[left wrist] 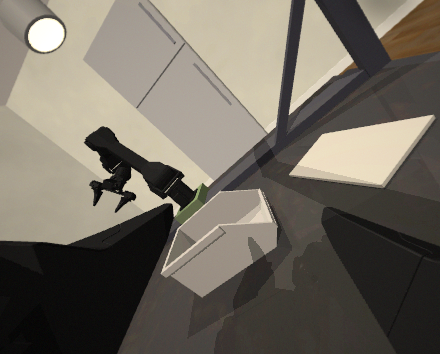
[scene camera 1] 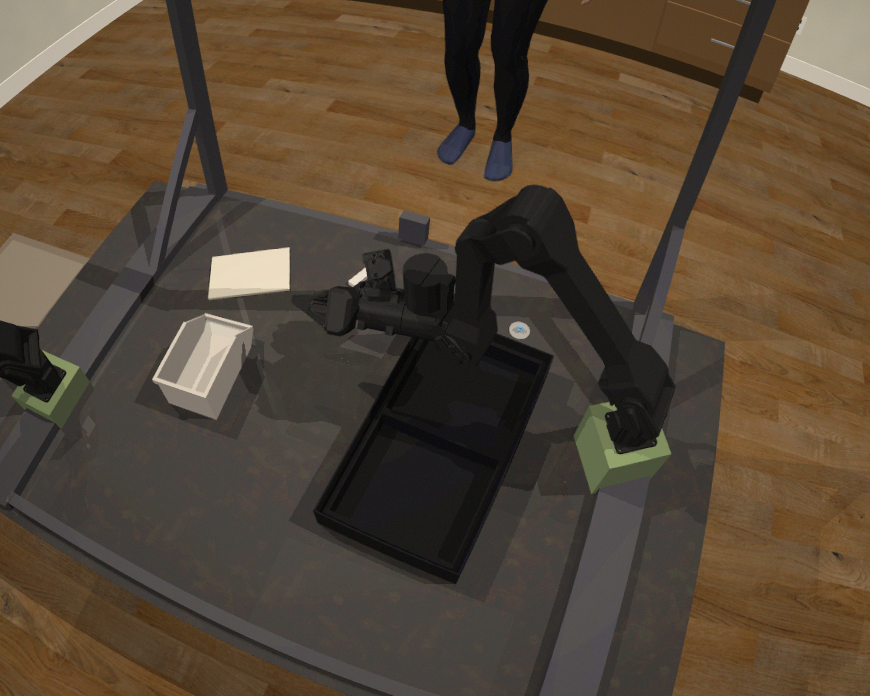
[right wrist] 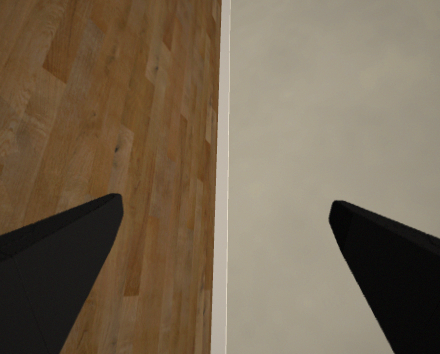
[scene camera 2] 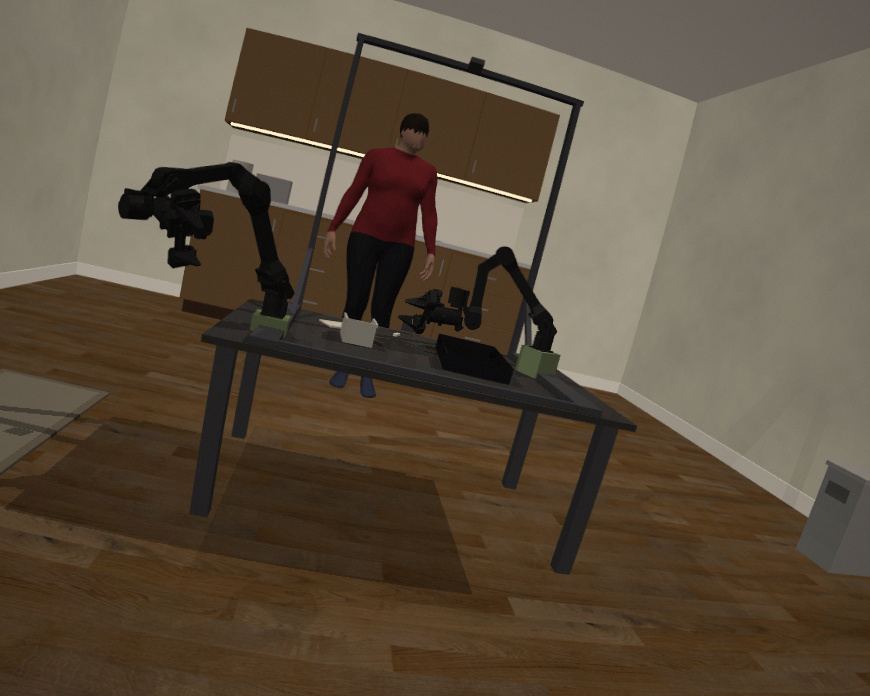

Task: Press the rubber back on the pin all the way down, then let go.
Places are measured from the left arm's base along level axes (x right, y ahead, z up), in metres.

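Pixels of known places: left gripper, fingertip midpoint: (left wrist: 246,212) (scene camera 1: 303,296) (scene camera 2: 401,308); right gripper, fingertip midpoint: (left wrist: 104,209) (right wrist: 228,207) (scene camera 2: 200,247); left arm's base, link origin: (scene camera 1: 630,430) (scene camera 2: 541,349); right arm's base, link origin: (left wrist: 189,199) (scene camera 1: 45,381) (scene camera 2: 272,315).
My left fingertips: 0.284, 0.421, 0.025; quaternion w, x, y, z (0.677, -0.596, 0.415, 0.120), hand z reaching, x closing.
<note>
For each thing: its top centre in the pictures, then the offset to it from my left fingertips, as dx, dy, dz. "*": a spot on its surface instead.
- black two-compartment tray, top centre: (scene camera 1: 442,429) (scene camera 2: 473,349) -0.212, -0.169, -0.067
- white open box, surface spot: (left wrist: 225,260) * -0.052, +0.131, -0.089
- cream flat panel, top centre: (left wrist: 343,152) (scene camera 1: 249,272) (scene camera 2: 344,325) +0.168, +0.104, -0.113
- small white object, top centre: (scene camera 1: 360,276) +0.119, -0.094, -0.110
A small round white disc with a light blue centre (scene camera 1: 518,330) lies on the table near its back edge, right of the left forearm. It looks like the pin; a separate rubber back cannot be made out, nor how far down it sits. My left gripper (scene camera 1: 305,310) (scene camera 2: 404,309) (left wrist: 246,212) is open and empty above the table, left of the disc and pointing away from it. The disc does not show in the left wrist view. My right gripper (left wrist: 104,209) (right wrist: 228,207) is open and empty, raised at the far left beyond the table, far from the disc.
A black two-compartment tray (scene camera 1: 411,523) (scene camera 2: 475,357) stands mid-table. A white open box (scene camera 1: 194,399) (scene camera 2: 359,332) (left wrist: 225,260) stands left of it, with a cream flat panel (scene camera 1: 250,273) (left wrist: 362,150) behind. A small white object (scene camera 1: 356,276) is partly hidden by the left arm. A person (scene camera 2: 395,195) stands behind the table.
</note>
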